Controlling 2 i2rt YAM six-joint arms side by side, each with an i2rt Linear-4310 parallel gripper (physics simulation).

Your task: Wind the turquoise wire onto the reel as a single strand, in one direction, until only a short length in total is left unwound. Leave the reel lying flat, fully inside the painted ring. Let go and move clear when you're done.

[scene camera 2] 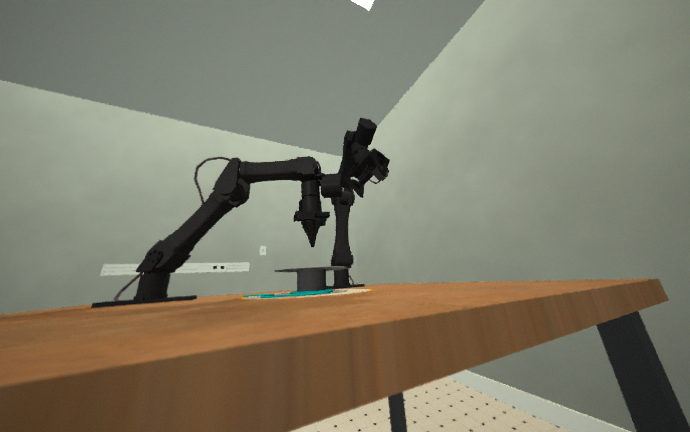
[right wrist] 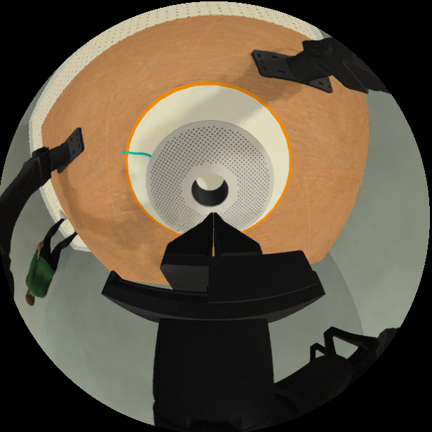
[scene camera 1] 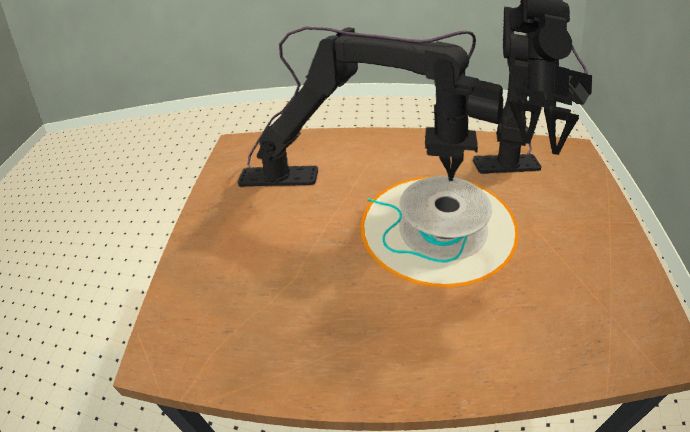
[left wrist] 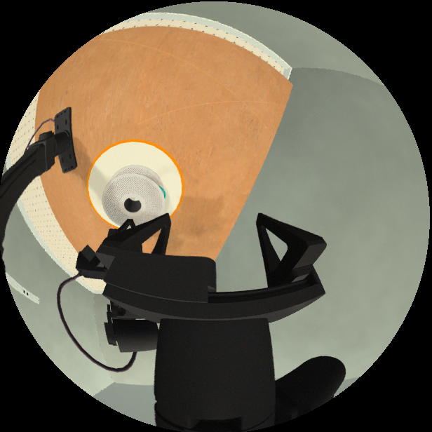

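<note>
The grey reel lies flat inside the orange painted ring. Some turquoise wire is wound on the hub. The rest curves loosely around the front and left in scene camera 1, its free end just across the ring line. My right gripper is shut and empty, pointing down above the reel, apart from it. My left gripper is open and empty, high up and to the right of the reel in scene camera 1.
The wooden table carries both arm bases. The right arm's base is at the back left in scene camera 1, the left arm's base just behind the ring. A person in green shows in the right wrist view.
</note>
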